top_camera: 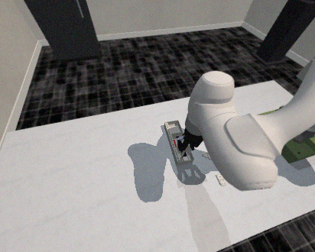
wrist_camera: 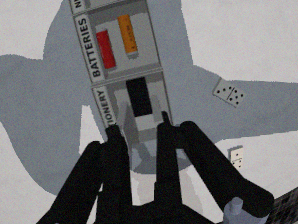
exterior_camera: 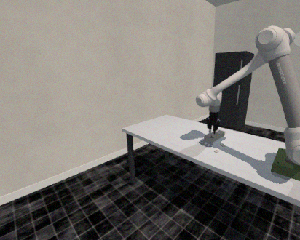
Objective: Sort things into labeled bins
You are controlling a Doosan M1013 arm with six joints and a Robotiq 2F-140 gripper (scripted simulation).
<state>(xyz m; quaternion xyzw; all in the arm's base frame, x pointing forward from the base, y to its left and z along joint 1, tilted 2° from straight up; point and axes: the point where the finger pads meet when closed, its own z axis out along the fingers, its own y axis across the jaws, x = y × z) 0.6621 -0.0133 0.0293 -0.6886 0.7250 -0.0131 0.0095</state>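
My gripper is now 5 cm above the small black piece and 1 cm to the right of it. Also, from my hand: grey piece 6 cm below; then red battery 8 cm to the right, 6 cm below, 2 cm ahead; then grey bin tray 8 cm to the right, 5 cm below.
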